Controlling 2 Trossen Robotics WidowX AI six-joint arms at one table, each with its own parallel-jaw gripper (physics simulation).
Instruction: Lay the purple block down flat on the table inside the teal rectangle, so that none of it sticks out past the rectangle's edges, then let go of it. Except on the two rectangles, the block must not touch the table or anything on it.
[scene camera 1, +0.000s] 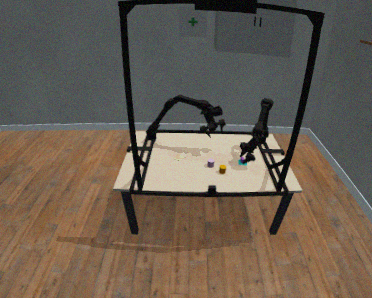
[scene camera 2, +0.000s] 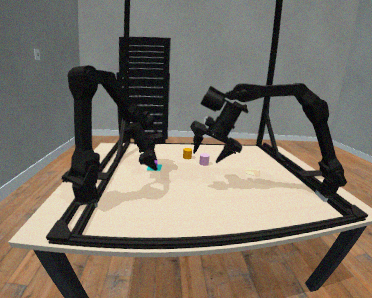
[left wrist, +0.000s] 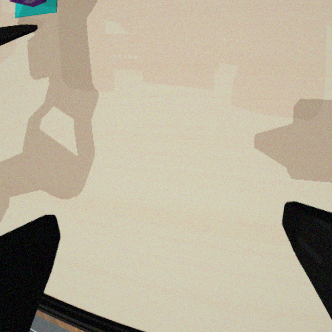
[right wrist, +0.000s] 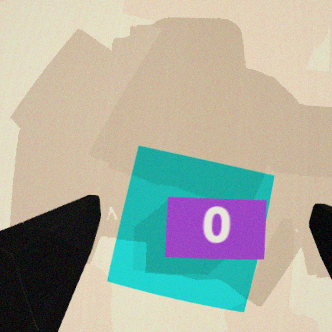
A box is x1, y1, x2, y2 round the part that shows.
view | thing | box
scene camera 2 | my left gripper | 190, 115, 241, 162
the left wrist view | my left gripper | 0, 201, 331, 331
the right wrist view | my right gripper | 0, 194, 331, 331
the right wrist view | purple block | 165, 196, 265, 258
